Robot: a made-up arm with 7 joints. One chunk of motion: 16 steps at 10 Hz.
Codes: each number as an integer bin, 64 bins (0 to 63) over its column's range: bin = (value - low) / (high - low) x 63, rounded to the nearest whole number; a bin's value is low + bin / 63 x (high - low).
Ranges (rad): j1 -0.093..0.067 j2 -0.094..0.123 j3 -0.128..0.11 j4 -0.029..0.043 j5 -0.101..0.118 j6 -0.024..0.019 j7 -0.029..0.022
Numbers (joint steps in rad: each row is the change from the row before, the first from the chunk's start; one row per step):
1: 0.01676 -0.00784 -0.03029 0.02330 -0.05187 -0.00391 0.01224
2: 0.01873 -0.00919 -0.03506 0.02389 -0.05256 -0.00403 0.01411
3: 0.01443 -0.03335 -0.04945 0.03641 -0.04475 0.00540 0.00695
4: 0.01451 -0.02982 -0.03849 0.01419 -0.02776 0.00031 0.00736
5: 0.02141 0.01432 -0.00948 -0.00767 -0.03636 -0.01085 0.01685
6: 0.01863 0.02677 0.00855 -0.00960 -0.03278 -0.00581 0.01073
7: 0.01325 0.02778 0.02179 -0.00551 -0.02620 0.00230 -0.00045
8: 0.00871 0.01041 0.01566 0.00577 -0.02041 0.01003 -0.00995
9: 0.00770 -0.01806 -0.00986 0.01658 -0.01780 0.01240 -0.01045
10: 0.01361 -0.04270 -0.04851 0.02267 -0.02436 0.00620 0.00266
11: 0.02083 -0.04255 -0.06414 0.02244 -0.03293 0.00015 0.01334
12: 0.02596 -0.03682 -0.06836 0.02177 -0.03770 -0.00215 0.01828
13: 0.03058 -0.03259 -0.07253 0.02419 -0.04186 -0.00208 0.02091
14: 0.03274 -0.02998 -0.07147 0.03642 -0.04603 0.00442 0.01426
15: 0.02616 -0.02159 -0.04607 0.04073 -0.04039 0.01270 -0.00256
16: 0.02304 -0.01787 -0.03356 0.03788 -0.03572 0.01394 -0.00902
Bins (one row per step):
1: 43 25 26 46 14 29 51
2: 44 25 25 46 14 29 53
3: 42 18 21 57 16 43 44
4: 42 19 24 38 21 36 45
5: 45 31 31 19 19 19 57
6: 44 35 36 17 20 27 49
7: 42 35 40 21 22 39 35
8: 40 30 38 30 23 50 24
9: 40 22 31 40 24 53 23
10: 42 15 21 45 22 44 39
11: 45 15 17 45 20 35 52
12: 47 17 16 44 18 32 58
13: 49 18 15 47 17 32 62
14: 50 19 15 57 16 42 53
15: 47 21 22 61 17 54 33
16: 46 22 25 59 19 56 25

